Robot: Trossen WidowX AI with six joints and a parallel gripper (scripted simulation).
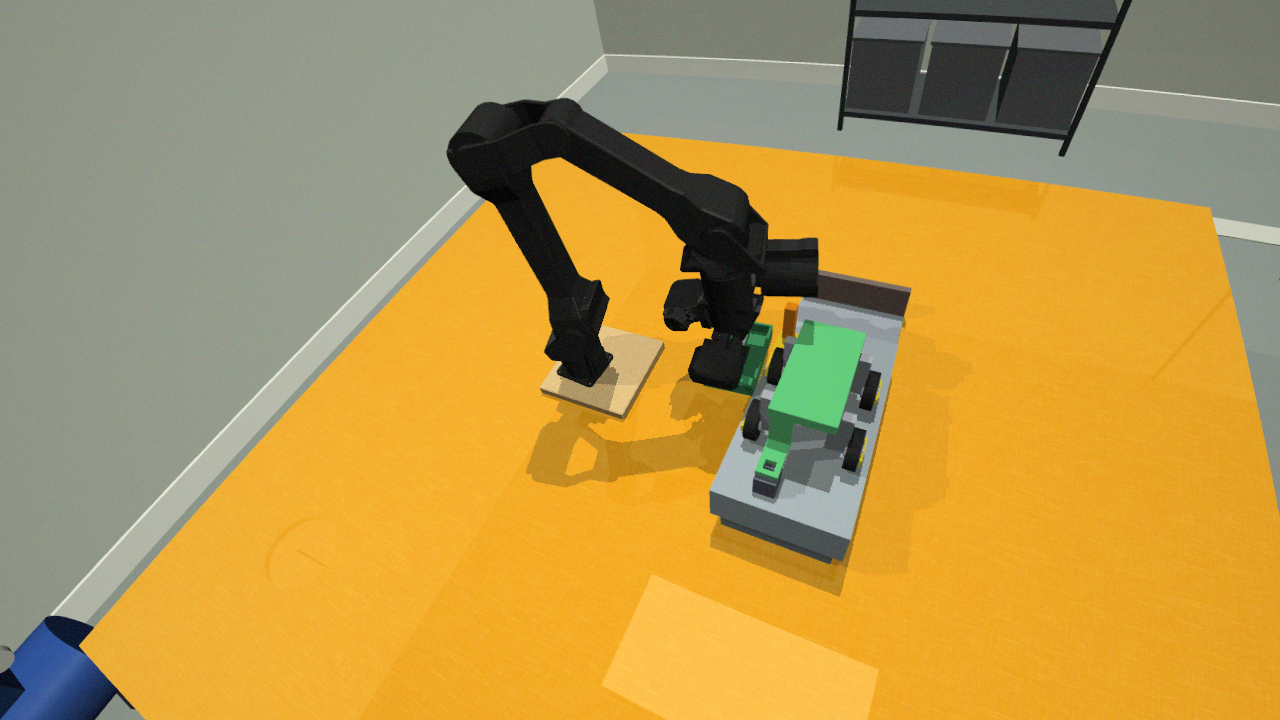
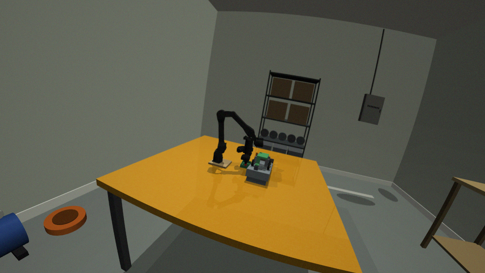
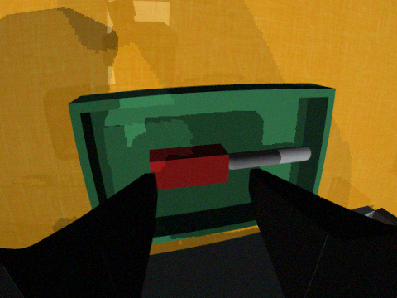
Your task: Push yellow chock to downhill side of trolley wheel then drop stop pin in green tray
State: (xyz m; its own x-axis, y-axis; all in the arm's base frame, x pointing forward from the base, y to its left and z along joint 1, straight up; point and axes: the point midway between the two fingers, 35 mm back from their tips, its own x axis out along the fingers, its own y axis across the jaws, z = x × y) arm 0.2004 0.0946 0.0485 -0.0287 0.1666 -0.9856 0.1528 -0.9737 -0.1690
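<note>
Now: gripper tip 2 cm to the right of the red-headed stop pin and 2 cm above it. The rest, counted from my gripper tip: yellow chock: 7 cm ahead, 5 cm above; then grey ramp: 14 cm ahead, 8 cm to the right, 2 cm above; then green tray: 4 cm below, 1 cm to the left.
</note>
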